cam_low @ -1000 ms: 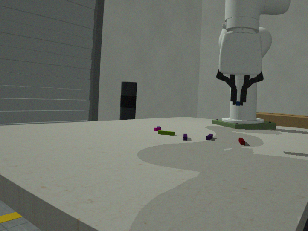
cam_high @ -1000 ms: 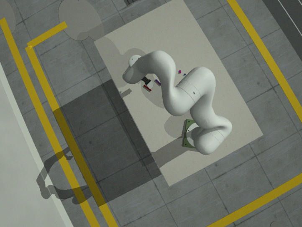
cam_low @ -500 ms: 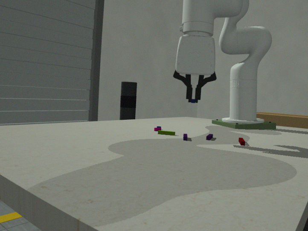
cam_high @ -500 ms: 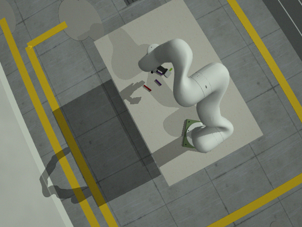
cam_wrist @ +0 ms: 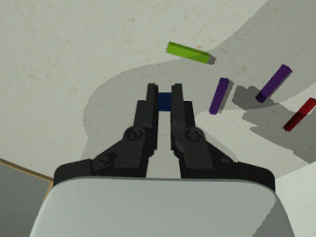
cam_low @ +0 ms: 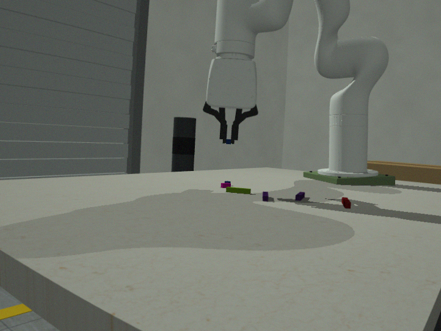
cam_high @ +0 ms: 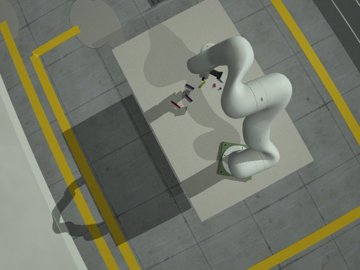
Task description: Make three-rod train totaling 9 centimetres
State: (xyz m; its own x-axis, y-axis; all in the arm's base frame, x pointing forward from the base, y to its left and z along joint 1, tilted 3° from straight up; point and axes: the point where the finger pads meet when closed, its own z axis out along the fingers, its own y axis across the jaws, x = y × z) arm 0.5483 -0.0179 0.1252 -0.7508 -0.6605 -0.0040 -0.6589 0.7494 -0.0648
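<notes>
Right now the magenta rod is 12 cm below my hand, 5 cm to the right of it and 5 cm behind it. The rest, counted from my hand: lime rod: 12 cm below, 2 cm to the left, 1 cm behind; red rod: 24 cm to the left, 12 cm below, 7 cm behind.
</notes>
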